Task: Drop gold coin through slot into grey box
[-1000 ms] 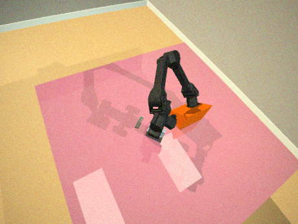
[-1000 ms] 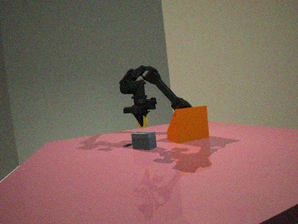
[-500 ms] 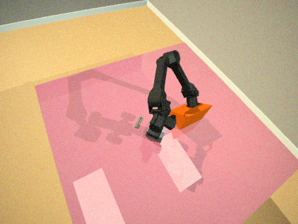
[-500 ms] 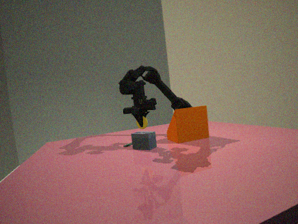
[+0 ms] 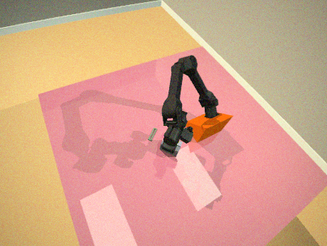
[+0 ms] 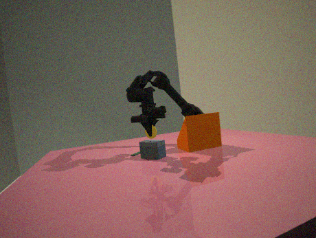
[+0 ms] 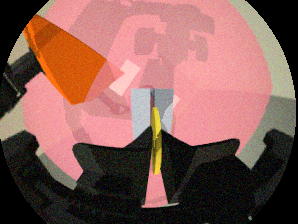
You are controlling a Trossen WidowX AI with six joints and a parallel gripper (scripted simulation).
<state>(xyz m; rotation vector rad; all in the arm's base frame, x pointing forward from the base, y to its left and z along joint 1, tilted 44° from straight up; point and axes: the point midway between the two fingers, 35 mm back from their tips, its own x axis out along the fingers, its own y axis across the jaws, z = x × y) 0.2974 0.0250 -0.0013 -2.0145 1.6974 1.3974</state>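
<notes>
Now: the gold coin 20 mm above my gripper tip.
</notes>
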